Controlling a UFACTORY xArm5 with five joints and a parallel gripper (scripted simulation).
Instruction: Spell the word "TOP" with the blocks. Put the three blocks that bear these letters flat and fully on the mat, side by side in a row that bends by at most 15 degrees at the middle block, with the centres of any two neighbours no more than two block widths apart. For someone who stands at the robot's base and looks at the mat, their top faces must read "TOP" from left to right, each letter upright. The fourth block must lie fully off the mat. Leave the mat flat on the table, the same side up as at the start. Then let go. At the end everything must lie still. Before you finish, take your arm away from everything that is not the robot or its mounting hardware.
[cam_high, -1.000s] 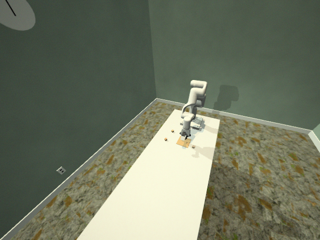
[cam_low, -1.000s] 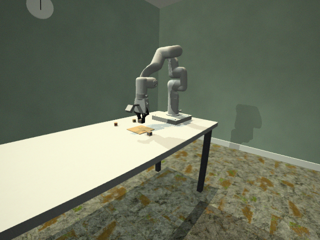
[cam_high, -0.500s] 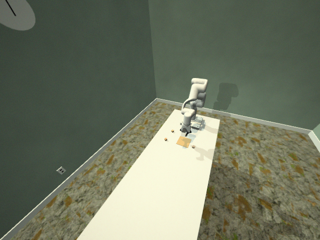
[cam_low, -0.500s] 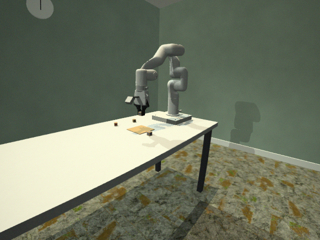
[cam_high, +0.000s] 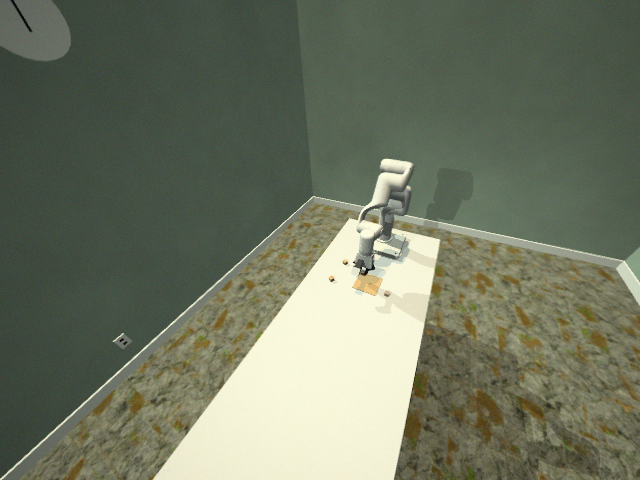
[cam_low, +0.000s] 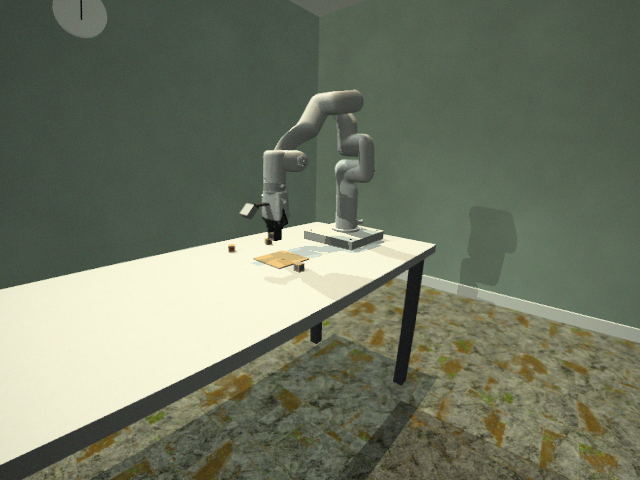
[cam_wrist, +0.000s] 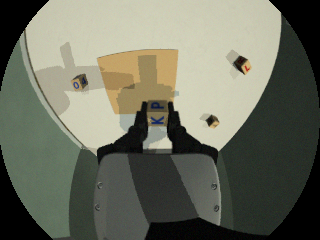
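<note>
The tan mat lies 80 mm below my hand and 40 mm to the left of it.
</note>
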